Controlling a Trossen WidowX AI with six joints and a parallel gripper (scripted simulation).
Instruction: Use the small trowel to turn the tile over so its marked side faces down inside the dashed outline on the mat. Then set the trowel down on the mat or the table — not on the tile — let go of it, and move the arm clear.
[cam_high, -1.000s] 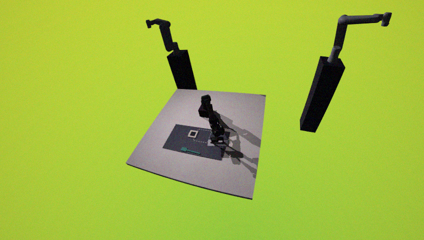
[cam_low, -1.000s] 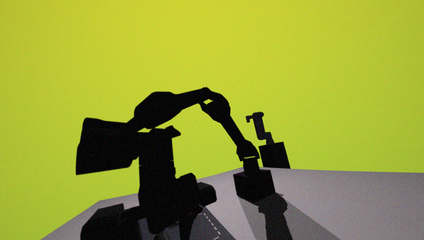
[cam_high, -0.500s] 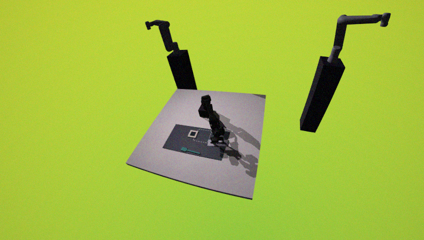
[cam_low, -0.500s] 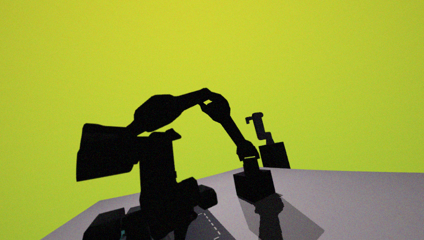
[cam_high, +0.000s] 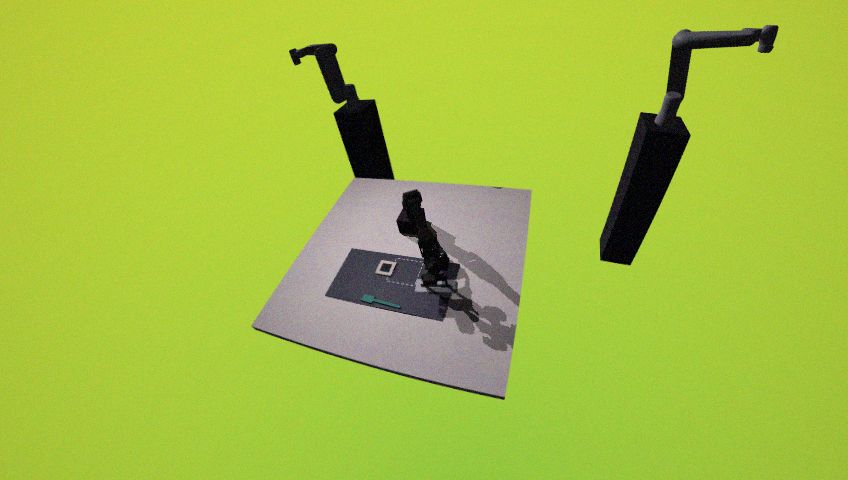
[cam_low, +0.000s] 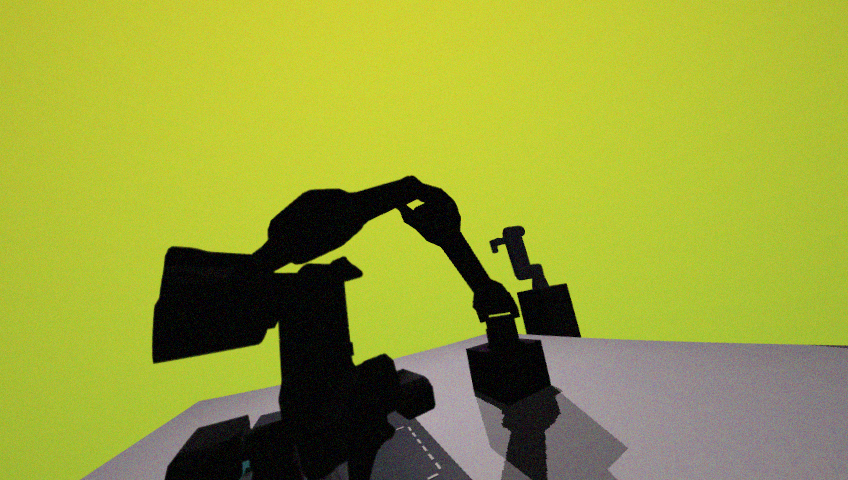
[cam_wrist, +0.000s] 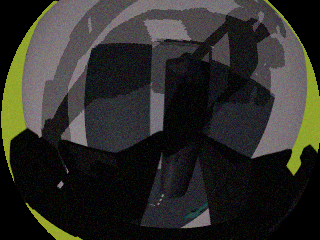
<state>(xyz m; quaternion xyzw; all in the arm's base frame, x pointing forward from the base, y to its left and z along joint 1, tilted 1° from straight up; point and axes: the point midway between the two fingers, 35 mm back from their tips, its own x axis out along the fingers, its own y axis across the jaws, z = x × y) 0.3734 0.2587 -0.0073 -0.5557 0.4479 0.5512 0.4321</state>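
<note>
Right now my gripper tip is 1 cm past the small trowel, 2 cm to the right of it and 3 cm above it. Round my gripper tip: teal tool-shaped piece 17 cm ahead, 25 cm to the right, 6 cm below; dark mat 3 cm ahead, 24 cm to the right, 8 cm below; tan tile 4 cm behind, 30 cm to the right, 6 cm below.
</note>
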